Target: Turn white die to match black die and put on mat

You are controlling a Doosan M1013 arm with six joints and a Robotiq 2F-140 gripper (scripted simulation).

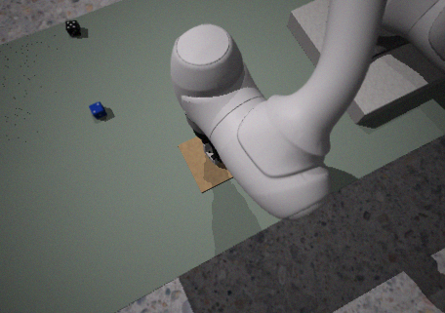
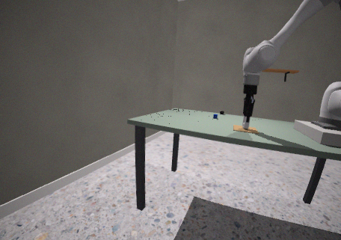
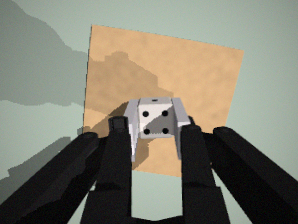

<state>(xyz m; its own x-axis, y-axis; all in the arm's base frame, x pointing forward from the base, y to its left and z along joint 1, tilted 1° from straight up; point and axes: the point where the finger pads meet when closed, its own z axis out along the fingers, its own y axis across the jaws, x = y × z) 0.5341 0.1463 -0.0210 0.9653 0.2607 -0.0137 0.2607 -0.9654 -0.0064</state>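
Right now the white die is 2 cm below my hand. The rest, counted from my hand: brown mat (5 cm below); then blue die (24 cm to the right, 23 cm ahead, 3 cm below); then black die (51 cm to the right, 21 cm ahead, 3 cm below).
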